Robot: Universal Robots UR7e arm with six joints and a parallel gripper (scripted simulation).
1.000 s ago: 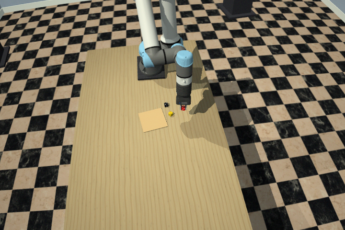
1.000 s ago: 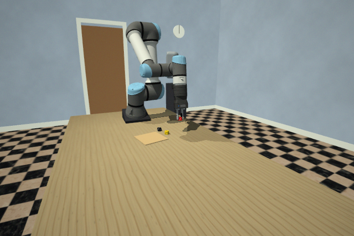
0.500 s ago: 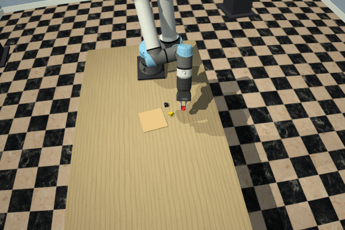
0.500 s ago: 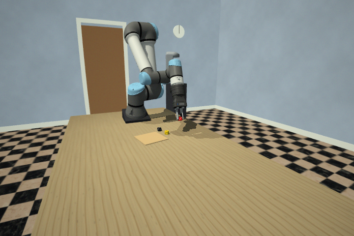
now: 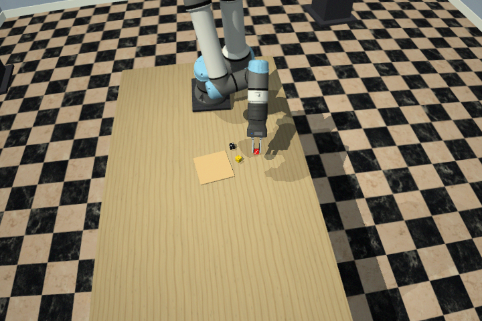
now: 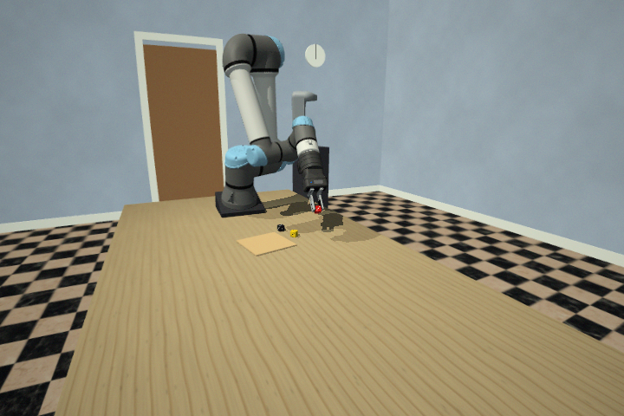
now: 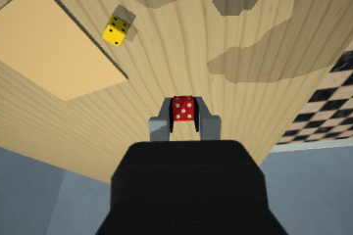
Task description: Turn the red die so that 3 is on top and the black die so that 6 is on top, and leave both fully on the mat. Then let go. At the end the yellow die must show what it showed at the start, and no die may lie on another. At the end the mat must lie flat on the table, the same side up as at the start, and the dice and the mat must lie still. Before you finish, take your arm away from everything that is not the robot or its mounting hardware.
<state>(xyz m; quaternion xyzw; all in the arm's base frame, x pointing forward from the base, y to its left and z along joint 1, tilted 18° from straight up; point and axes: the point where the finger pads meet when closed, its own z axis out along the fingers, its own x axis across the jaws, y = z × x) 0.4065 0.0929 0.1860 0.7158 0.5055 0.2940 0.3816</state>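
Right now the red die is 10 mm below my hand and 10 mm ahead of it. Round my hand: black die: 120 mm behind, 100 mm below, 70 mm to the right; yellow die: 100 mm below, 60 mm to the right, 40 mm behind; tan mat: 170 mm to the right, 100 mm below, 40 mm behind.
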